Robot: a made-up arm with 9 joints. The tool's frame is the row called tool. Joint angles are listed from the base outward.
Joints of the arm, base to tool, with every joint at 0 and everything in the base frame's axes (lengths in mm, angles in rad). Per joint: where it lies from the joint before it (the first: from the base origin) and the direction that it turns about. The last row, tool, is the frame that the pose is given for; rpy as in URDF.
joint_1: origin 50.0 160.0 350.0 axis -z
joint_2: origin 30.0 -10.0 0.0 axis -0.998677 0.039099 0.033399
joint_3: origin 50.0 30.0 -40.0 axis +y
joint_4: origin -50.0 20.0 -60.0 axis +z
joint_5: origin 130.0 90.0 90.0 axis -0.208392 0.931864 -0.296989
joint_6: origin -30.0 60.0 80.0 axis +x
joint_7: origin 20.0 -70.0 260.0 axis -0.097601 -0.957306 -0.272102
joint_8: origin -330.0 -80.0 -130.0 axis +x
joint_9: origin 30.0 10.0 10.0 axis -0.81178 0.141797 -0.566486
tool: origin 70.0 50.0 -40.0 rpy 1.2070 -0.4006 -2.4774
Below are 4 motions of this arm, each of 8 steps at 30 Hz.
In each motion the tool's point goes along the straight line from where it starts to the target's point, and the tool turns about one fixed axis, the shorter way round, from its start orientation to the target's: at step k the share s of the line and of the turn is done. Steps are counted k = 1, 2, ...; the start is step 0. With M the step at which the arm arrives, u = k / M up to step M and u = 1 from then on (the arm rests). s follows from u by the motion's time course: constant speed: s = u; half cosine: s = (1 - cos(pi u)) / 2; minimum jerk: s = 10 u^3 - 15 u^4 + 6 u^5.
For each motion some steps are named. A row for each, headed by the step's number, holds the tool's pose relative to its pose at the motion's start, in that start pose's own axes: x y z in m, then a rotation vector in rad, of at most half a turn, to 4 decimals.
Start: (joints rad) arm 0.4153 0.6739 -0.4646 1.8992 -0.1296 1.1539 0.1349 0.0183 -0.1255
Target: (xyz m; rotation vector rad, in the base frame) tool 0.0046 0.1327 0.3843 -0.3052 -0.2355 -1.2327
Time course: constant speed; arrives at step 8
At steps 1, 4, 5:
1: -0.0056 -0.0002 0.0032 -0.0241 -0.0302 -0.0358
4: -0.0225 -0.0008 0.0126 -0.0965 -0.1207 -0.1431
5: -0.0281 -0.0010 0.0158 -0.1206 -0.1508 -0.1789

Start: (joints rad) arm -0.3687 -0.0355 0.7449 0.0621 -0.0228 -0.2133 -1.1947 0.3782 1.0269
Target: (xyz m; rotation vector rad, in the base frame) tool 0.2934 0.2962 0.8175 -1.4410 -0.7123 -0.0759
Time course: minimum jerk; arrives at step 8
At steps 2, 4, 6, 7, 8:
2: -0.0010 -0.0009 0.0042 -0.0317 0.0071 -0.0008
4: -0.0047 -0.0043 0.0205 -0.1531 0.0342 -0.0037
6: -0.0084 -0.0077 0.0367 -0.2745 0.0613 -0.0066
7: -0.0092 -0.0085 0.0403 -0.3013 0.0673 -0.0073
8: -0.0093 -0.0086 0.0409 -0.3062 0.0684 -0.0074

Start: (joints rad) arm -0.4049 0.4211 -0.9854 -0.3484 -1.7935 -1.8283 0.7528 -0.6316 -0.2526
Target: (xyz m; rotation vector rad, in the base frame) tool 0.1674 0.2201 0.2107 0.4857 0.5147 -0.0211
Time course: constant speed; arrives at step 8
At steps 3, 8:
3: 0.0088 0.0004 0.0127 0.2167 -0.0371 0.0403
8: 0.0235 0.0011 0.0338 0.5779 -0.0989 0.1076

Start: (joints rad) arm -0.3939 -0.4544 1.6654 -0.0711 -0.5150 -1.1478 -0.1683 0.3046 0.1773
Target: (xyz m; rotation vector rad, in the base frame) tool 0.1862 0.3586 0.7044 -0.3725 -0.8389 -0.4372
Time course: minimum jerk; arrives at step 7
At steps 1, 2, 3, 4, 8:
1: 0.0007 -0.0003 0.0014 -0.0018 0.0024 0.0004
2: 0.0043 -0.0017 0.0085 -0.0114 0.0150 0.0026
3: 0.0109 -0.0043 0.0216 -0.0290 0.0380 0.0065
4: 0.0188 -0.0073 0.0371 -0.0499 0.0653 0.0112
8: 0.0297 -0.0116 0.0588 -0.0790 0.1033 0.0177

